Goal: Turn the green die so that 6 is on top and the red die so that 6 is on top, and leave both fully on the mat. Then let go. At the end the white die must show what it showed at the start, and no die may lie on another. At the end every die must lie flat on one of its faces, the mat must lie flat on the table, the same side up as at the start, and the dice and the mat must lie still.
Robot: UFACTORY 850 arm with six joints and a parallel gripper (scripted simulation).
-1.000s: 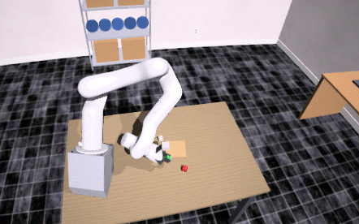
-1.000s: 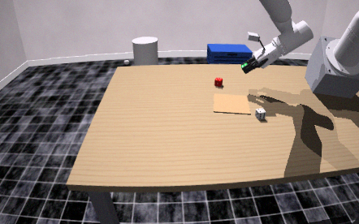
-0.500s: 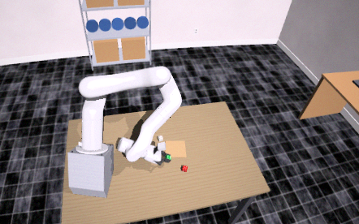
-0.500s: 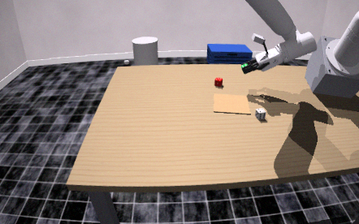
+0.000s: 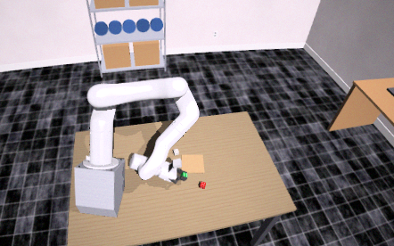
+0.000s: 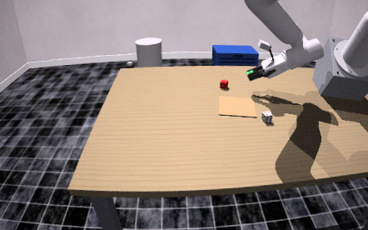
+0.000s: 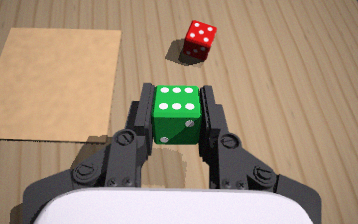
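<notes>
The red die is 11 cm ahead of my hand, 5 cm to the right of it and 7 cm below it. Round my hand: tan mat: 10 cm ahead, 12 cm to the left, 8 cm below; then green die: 1 cm ahead, 1 cm below; then white die: 2 cm ahead, 23 cm to the left, 7 cm below.
</notes>
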